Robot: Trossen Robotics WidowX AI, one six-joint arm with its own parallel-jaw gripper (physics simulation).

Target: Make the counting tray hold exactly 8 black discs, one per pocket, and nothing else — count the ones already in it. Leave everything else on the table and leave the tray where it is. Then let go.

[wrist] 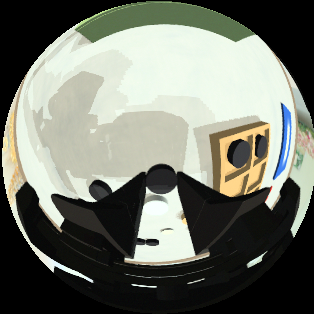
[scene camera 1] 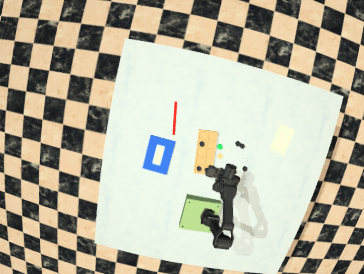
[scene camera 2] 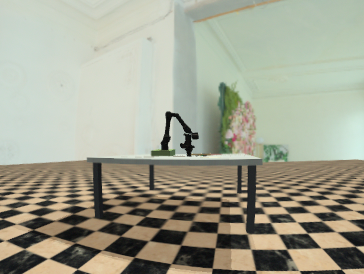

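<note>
The tan counting tray [scene camera 1: 210, 139] [wrist: 216, 162] has square pockets. Black discs sit in both pockets of its nearest row in the wrist view [wrist: 239, 153] [wrist: 261, 146]; another black disc [scene camera 1: 202, 144] sits farther along it in scene camera 1. My gripper [scene camera 1: 229, 172] [scene camera 2: 189, 154] [wrist: 160, 175] is low over the table beside the tray, its fingertips shut on a black disc [wrist: 161, 179]. One loose black disc [scene camera 1: 245, 169] [wrist: 100, 189] lies to the side, and two more [scene camera 1: 238, 143] [wrist: 151, 242] lie close together farther off. The arm hides part of the tray in scene camera 1.
A green disc [scene camera 1: 220, 147], an orange disc [scene camera 1: 220, 156] and pale discs [wrist: 156, 205] [wrist: 167, 231] lie near the tray. A blue frame [scene camera 1: 148, 155] [wrist: 286, 140], a red stick [scene camera 1: 175, 118], a cream rectangle [scene camera 1: 282, 139] and a green box [scene camera 1: 190, 215] [scene camera 2: 160, 153] [wrist: 165, 17] are also present.
</note>
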